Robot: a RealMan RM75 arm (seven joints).
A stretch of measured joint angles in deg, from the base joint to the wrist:
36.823 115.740 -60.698 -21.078 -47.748 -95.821 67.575
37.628 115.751 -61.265 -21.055 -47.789 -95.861 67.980
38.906 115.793 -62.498 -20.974 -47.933 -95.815 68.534
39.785 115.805 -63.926 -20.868 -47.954 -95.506 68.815
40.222 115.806 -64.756 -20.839 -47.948 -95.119 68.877
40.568 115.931 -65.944 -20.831 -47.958 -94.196 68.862
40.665 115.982 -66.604 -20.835 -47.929 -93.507 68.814
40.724 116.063 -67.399 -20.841 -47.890 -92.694 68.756
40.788 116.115 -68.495 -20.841 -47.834 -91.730 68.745
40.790 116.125 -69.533 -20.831 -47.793 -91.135 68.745
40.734 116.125 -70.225 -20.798 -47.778 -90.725 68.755
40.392 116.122 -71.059 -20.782 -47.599 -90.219 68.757
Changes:
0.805 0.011 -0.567 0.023 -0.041 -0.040 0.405
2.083 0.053 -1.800 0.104 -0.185 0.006 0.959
2.962 0.065 -3.228 0.210 -0.206 0.315 1.240
3.399 0.066 -4.058 0.239 -0.200 0.702 1.302
3.745 0.191 -5.246 0.247 -0.210 1.625 1.287
3.842 0.242 -5.906 0.243 -0.181 2.314 1.239
3.901 0.323 -6.701 0.237 -0.142 3.127 1.181
3.965 0.375 -7.797 0.237 -0.086 4.091 1.170
3.967 0.385 -8.835 0.247 -0.045 4.686 1.170
3.911 0.385 -9.527 0.280 -0.030 5.096 1.180
3.569 0.382 -10.361 0.296 0.149 5.602 1.182

